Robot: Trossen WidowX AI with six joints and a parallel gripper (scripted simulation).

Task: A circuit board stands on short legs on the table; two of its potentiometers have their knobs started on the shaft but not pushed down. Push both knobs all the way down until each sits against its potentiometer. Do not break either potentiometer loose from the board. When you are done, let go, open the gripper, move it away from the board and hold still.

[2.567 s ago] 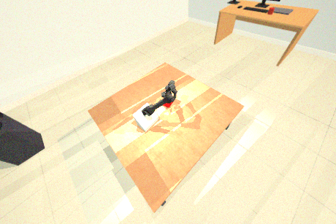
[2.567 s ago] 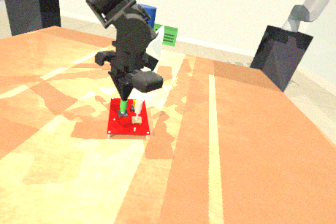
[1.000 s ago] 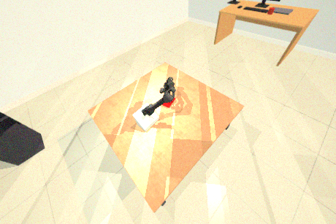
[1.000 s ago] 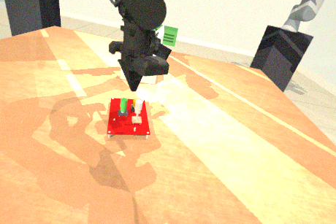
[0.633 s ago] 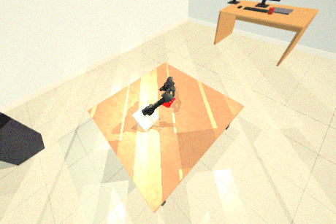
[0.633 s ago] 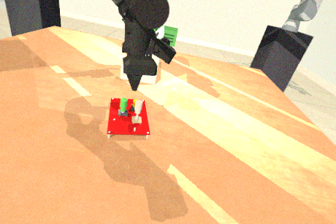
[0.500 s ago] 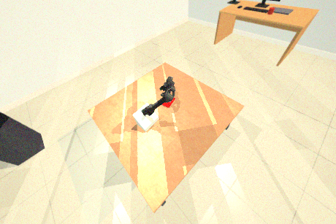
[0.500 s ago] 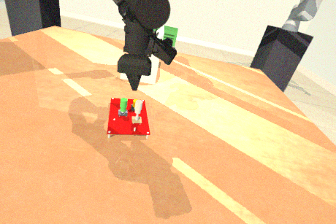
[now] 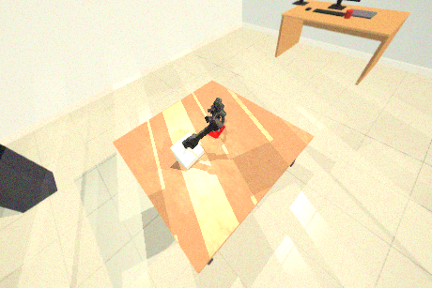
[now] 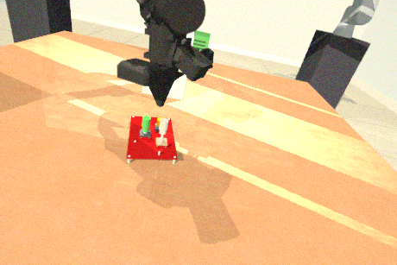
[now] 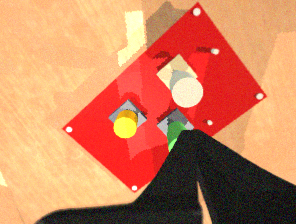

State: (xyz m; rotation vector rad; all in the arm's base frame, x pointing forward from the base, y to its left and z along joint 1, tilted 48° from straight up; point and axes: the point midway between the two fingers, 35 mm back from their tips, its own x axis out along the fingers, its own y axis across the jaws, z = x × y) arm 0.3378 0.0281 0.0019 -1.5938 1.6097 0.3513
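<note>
My gripper tip is now 40 mm above the cream knob, 10 mm to the right of it and 10 mm short of it. The rest, counted from my gripper tip: green knob 60 mm below, 30 mm to the right, 10 mm behind.
</note>
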